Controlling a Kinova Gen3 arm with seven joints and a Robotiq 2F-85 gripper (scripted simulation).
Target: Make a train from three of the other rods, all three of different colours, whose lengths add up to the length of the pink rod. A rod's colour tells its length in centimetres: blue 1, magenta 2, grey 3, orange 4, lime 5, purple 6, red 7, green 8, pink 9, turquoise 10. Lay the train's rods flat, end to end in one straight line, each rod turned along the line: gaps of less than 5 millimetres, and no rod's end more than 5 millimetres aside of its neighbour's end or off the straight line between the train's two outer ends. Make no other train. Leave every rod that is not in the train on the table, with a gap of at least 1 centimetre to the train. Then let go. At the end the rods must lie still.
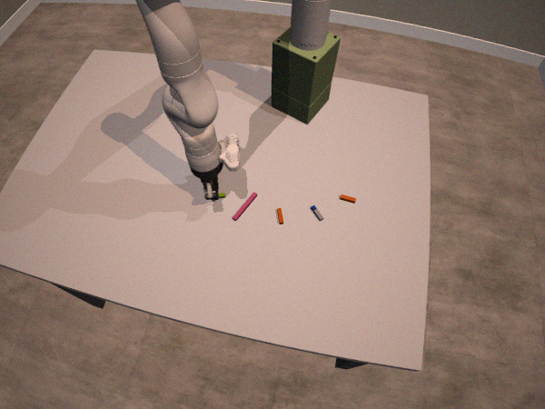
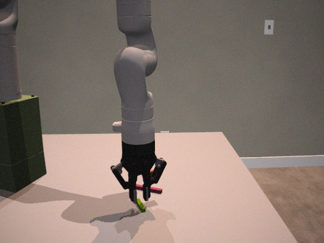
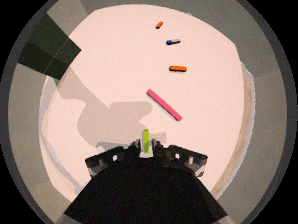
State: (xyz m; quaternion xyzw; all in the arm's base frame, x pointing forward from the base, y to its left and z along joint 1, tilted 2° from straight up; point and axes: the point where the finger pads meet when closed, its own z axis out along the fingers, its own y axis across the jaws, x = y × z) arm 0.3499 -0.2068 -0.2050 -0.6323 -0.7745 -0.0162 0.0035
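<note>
Now: hand 3 cm above the lime rod. Round my hand: grey rod (27 cm to the left, 4 cm ahead, 3 cm below); then pink rod (8 cm to the left, 3 cm below, 2 cm ahead); then blue rod (25 cm to the left, 3 cm below, 2 cm ahead).
</note>
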